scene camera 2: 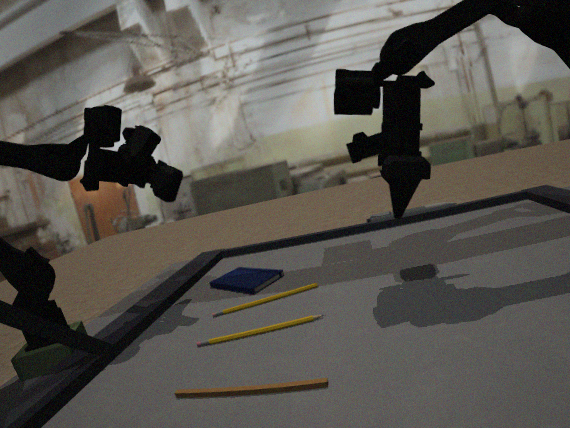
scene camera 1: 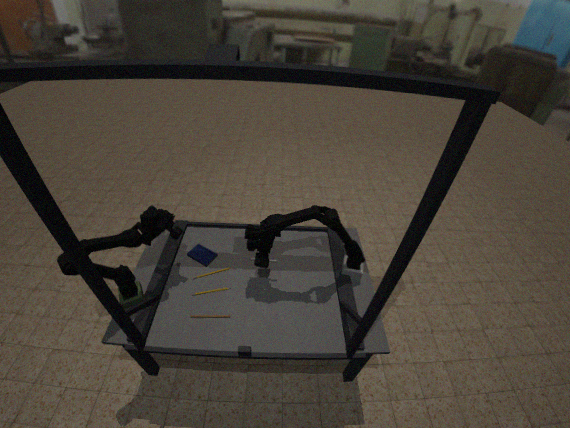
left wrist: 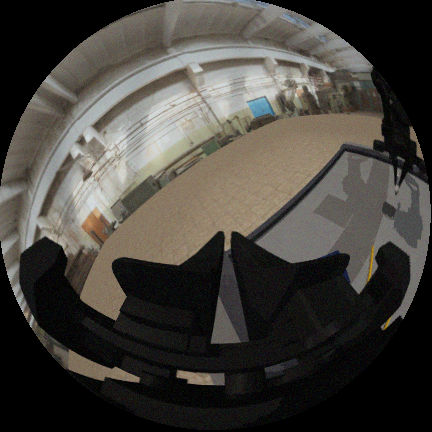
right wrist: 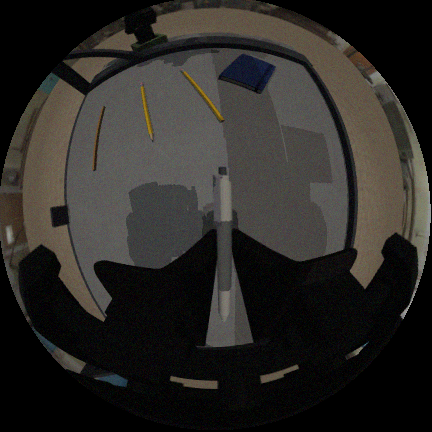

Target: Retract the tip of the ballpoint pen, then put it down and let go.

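Seen in the pictures: left gripper, fingertip midpoint: (scene camera 1: 173, 215) (left wrist: 226, 236); right gripper, fingertip midpoint: (scene camera 2: 397, 217) (right wrist: 223, 234); left arm's base, link origin: (scene camera 1: 129, 292); right arm's base, link origin: (scene camera 1: 353, 264).
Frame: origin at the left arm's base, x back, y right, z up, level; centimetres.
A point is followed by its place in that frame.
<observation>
The ballpoint pen (right wrist: 225, 250) @[x -60.7, y 15.3, z 7.0 cm] (scene camera 2: 381, 218) @[x -57.5, y 14.0, z 6.5 cm] is white and grey, held level above the table (scene camera 1: 280, 330) @[x -53.7, y 46.5, z -4.0 cm] (scene camera 2: 450, 375) @[x -47.1, y 37.4, z -4.0 cm]. In the right wrist view its dark push button points to the top of the picture and its pale cone to the bottom; whether the writing point sticks out is too small to tell. My right gripper (right wrist: 223, 234) @[x -59.9, y 14.9, z 6.1 cm] (scene camera 1: 261, 264) @[x -59.9, y 14.9, z 6.1 cm] (scene camera 2: 398, 216) @[x -59.9, y 14.9, z 6.1 cm] is shut on the pen's grey middle. My left gripper (left wrist: 226, 236) @[x -30.1, y -18.0, z 21.3 cm] (scene camera 1: 176, 231) (scene camera 2: 168, 184) @[x -30.1, y -18.0, z 21.3 cm] is shut with nothing between its fingertips, raised near the table's back left corner, well apart from the pen.
A dark blue notebook (scene camera 1: 202, 254) @[x -38.1, y -9.2, z -2.8 cm] (scene camera 2: 246, 279) @[x -37.9, y -7.6, z -2.8 cm] (right wrist: 248, 73) @[x -39.8, y -7.3, z -2.8 cm] lies at the back left of the table. Two yellow pencils (scene camera 1: 212, 273) @[x -38.6, y 4.4, z -3.6 cm] (scene camera 1: 212, 291) @[x -34.9, y 14.4, z -3.5 cm] and an orange-brown stick (scene camera 1: 210, 316) @[x -29.5, y 26.3, z -3.5 cm] (scene camera 2: 251, 388) @[x -30.0, y 26.6, z -3.3 cm] lie in front of it. Dark frame posts (scene camera 1: 425, 210) @[x -71.9, y 69.7, z 74.3 cm] (scene camera 1: 45, 200) @[x -0.5, y 26.3, z 72.2 cm] rise at both sides.
</observation>
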